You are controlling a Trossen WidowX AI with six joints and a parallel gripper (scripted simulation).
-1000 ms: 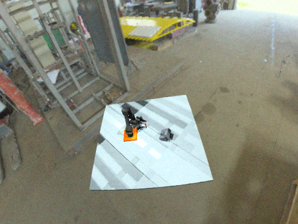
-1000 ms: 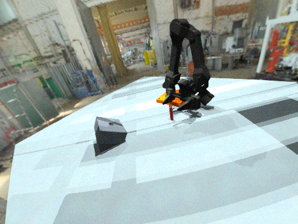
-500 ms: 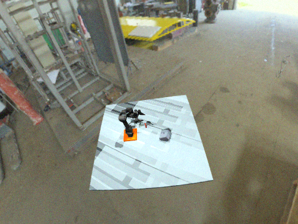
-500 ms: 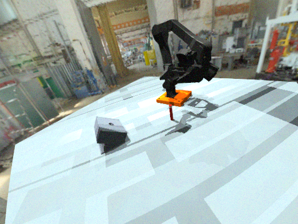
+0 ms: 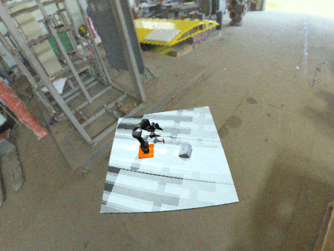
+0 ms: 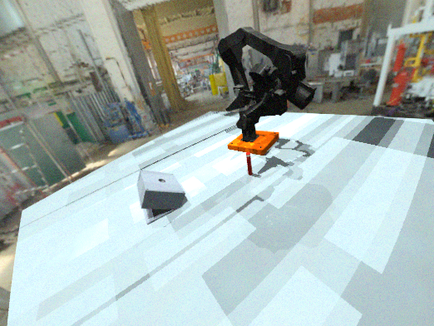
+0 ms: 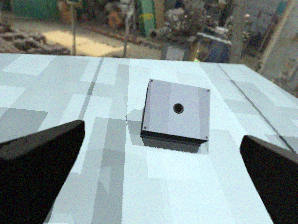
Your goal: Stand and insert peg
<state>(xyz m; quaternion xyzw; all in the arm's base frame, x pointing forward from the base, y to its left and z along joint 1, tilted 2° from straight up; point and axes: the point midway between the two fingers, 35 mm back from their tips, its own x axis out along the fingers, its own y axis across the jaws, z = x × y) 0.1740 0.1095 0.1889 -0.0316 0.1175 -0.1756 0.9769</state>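
The red peg lies 150 mm below my gripper tip, 20 mm to the left of it and 10 mm behind it. From my gripper tip the other things lie so: grey sloped panel (230 mm ahead, 160 mm below, 150 mm to the right).
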